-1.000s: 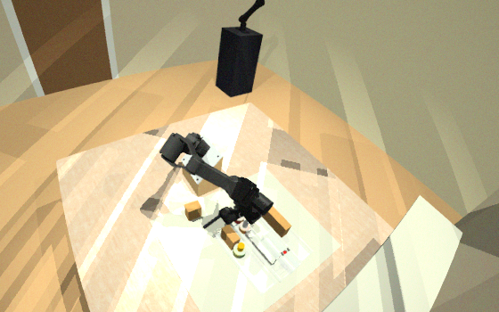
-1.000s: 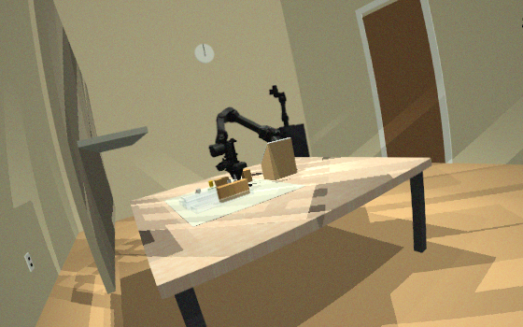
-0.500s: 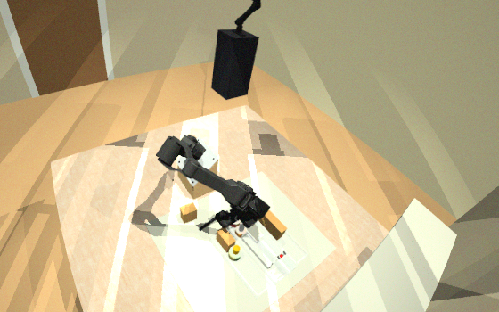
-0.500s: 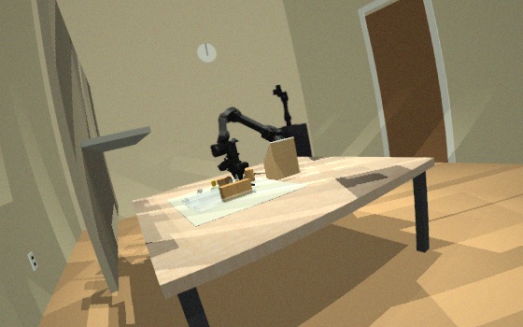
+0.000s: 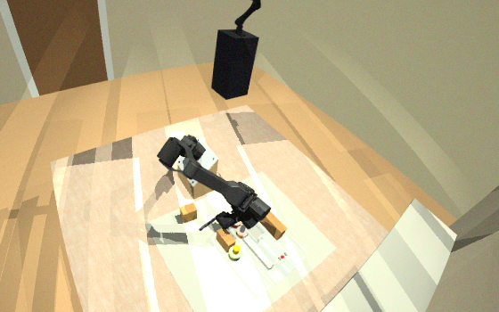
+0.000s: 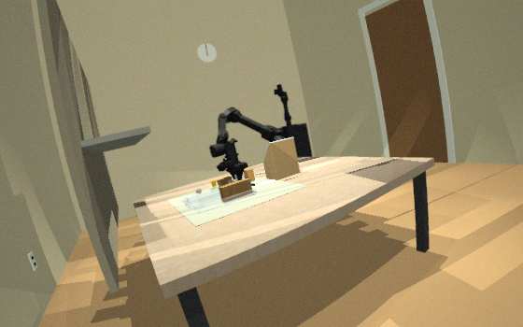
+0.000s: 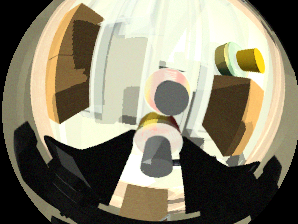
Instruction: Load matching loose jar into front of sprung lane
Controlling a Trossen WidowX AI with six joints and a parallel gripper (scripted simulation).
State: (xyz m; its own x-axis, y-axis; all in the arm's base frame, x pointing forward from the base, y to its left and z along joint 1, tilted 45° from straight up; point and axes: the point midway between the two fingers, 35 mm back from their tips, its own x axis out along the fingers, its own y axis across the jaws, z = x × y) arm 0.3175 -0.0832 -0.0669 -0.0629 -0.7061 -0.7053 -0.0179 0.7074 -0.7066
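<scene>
Right now my gripper tip is 8 cm past the thin dark rod, 6 cm to the left of it and 4 cm above it. From my gripper tip the other things lie so: clear sprung lane (17 cm ahead, 2 cm to the left, 3 cm below).
</scene>
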